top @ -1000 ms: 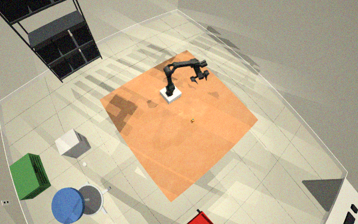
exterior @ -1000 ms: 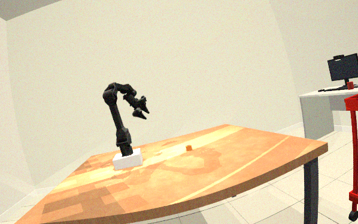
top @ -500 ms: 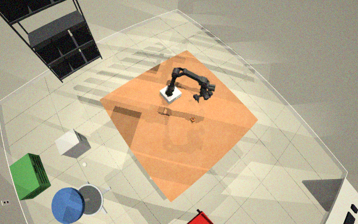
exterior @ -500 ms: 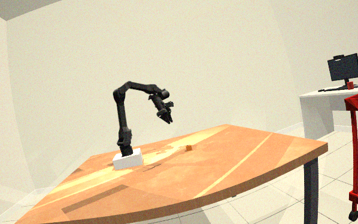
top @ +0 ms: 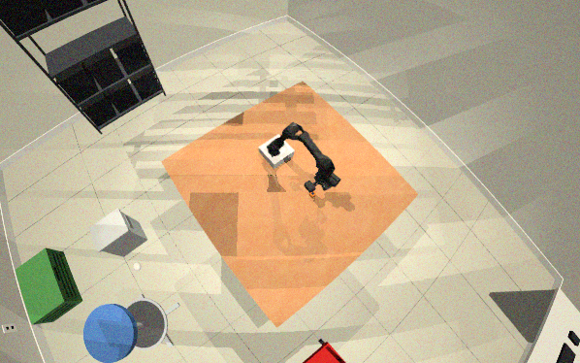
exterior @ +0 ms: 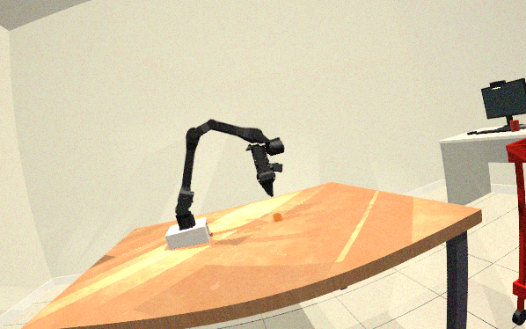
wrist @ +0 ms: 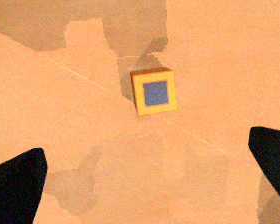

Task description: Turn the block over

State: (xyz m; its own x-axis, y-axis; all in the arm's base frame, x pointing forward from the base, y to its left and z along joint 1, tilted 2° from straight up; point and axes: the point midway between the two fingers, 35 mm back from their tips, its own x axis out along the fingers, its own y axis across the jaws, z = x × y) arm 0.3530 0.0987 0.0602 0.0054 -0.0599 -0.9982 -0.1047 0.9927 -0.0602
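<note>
My gripper tip is 10 mm short of the orange block, 20 mm to the left of it and 80 mm above it.
</note>
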